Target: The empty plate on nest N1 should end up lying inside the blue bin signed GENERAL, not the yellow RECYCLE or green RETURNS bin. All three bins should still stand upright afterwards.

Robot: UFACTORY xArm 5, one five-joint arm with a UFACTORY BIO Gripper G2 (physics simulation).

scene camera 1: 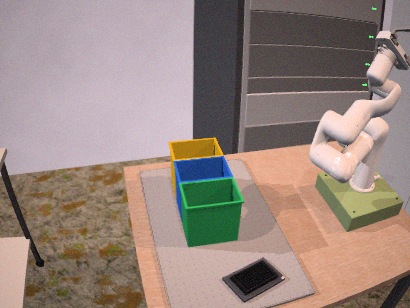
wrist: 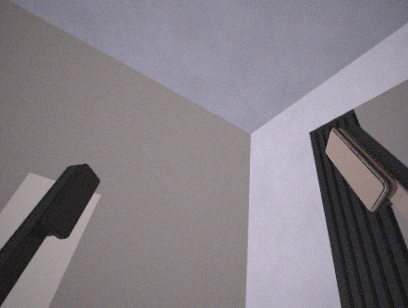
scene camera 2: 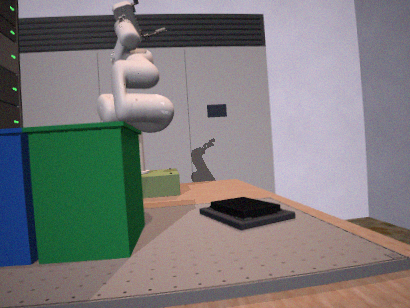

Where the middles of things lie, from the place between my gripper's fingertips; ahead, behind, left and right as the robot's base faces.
The black plate (scene camera 2: 242,207) lies 710 mm below my hand, 630 mm ahead of it and 110 mm to the left of it. Round my hand: dark nest (scene camera 2: 224,218) 720 mm below, 630 mm ahead, 110 mm to the left; then blue bin (scene camera 1: 190,170) 680 mm ahead, 630 mm below, 280 mm to the right; then green bin (scene camera 2: 86,179) 690 mm ahead, 630 mm below, 150 mm to the right.
